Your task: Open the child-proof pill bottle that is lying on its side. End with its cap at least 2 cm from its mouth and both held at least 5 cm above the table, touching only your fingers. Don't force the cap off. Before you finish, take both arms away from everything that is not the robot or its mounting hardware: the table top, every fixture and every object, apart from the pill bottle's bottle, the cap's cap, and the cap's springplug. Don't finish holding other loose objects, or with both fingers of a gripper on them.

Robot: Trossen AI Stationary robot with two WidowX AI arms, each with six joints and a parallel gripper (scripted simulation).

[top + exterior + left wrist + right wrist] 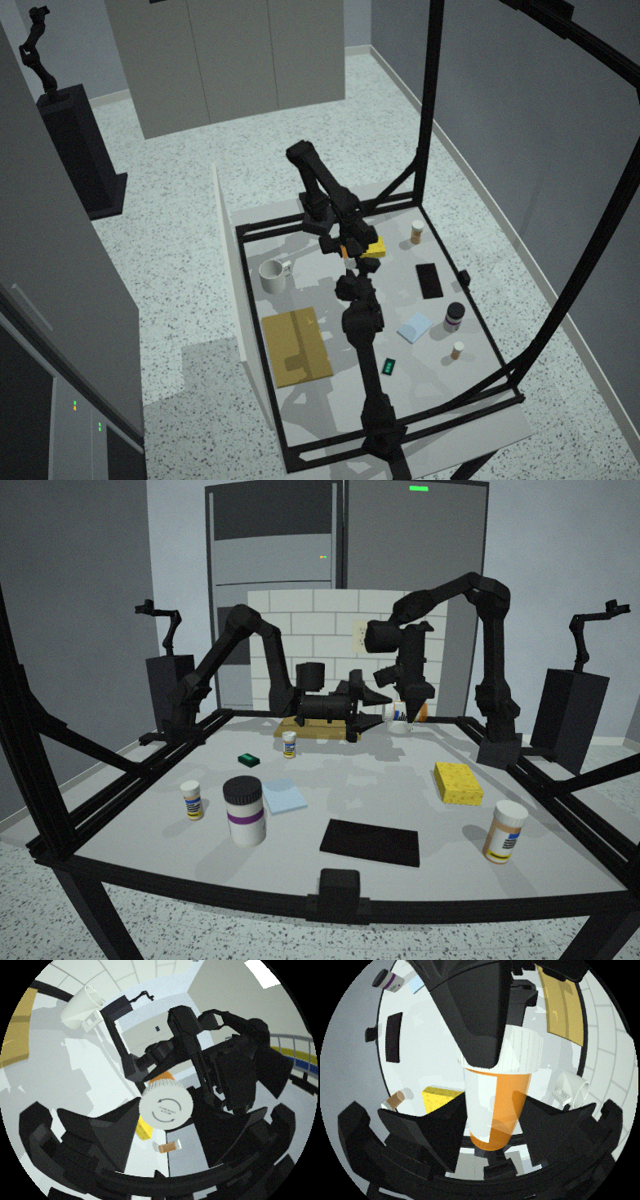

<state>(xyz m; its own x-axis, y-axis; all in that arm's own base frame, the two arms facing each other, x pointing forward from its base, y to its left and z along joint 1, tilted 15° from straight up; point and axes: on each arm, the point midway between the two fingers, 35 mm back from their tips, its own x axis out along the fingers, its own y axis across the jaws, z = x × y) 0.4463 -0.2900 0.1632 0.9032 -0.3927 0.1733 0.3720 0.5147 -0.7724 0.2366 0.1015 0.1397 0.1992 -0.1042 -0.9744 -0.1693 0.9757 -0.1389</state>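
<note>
My right gripper is now 1 cm past the pill bottle, 1 cm to the right of it and 2 cm above it. Also, from my right hand: blue pad (16 cm behind, 26 cm to the left, 15 cm below); cardboard sheet (23 cm ahead, 24 cm to the left, 15 cm below); black mat (28 cm behind, 9 cm to the left, 15 cm below).
</note>
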